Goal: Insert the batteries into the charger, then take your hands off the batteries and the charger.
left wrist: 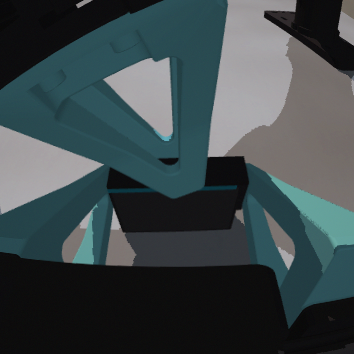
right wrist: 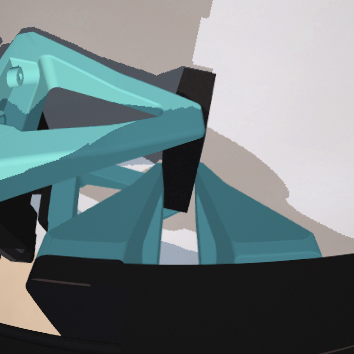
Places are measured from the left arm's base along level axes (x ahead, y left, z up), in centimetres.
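Pixels of known places: left gripper, fingertip midpoint: (left wrist: 177,175) (right wrist: 191,165); right gripper, fingertip midpoint: (left wrist: 184,177) (right wrist: 178,174); right arm's base at its link origin: (left wrist: 313,37).
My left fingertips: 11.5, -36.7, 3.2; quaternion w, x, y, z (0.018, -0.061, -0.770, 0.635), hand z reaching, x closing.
Behind a point stands the place of what it marks, as x, y, z.
A black box with a thin blue line (left wrist: 175,212) @[11.8, -35.7, 1.9] (right wrist: 182,160) @[13.0, -36.5, 4.2], which looks like the charger, is held up above the surface. My left gripper is shut on it, one finger at each end. My right gripper (right wrist: 178,174) @[11.3, -36.2, 3.6] is nearly closed across its thin side, and the box shows between its fingertips. In the left wrist view, one right finger crosses in front of the box and hides part of it. In the right wrist view, a left finger covers the box's middle. I cannot make out separate batteries or slots.
A black stand with a flat foot (left wrist: 317,22) @[-9.1, -60.0, 3.1] is at the upper right of the left wrist view. A pale table surface (right wrist: 280,90) @[13.7, -40.7, 0.0] with grey shadows lies below the grippers. A tan area (right wrist: 22,295) shows at the lower left of the right wrist view.
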